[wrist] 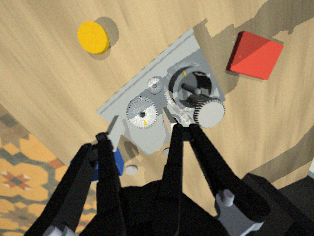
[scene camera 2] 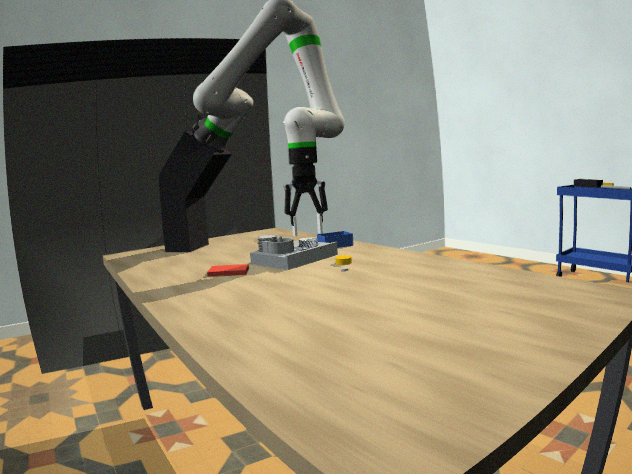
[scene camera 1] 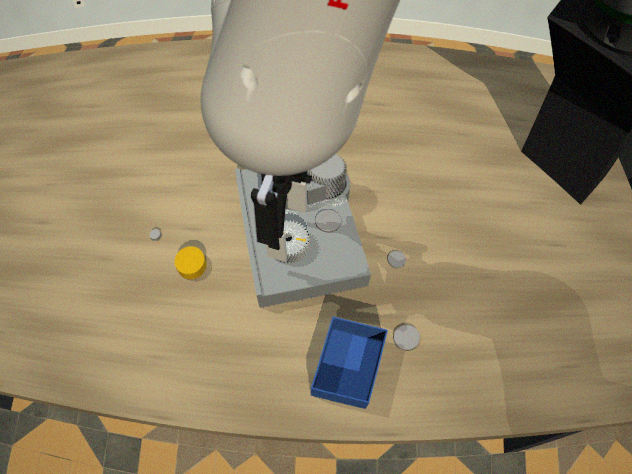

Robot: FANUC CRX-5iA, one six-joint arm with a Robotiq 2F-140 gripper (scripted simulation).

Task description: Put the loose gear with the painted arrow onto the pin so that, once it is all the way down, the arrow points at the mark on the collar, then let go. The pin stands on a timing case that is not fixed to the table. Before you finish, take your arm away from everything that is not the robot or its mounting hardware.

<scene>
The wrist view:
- my gripper: 142, 117
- red block: 252, 55
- yellow puck: 93, 38
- grey timing case: 173, 67
</scene>
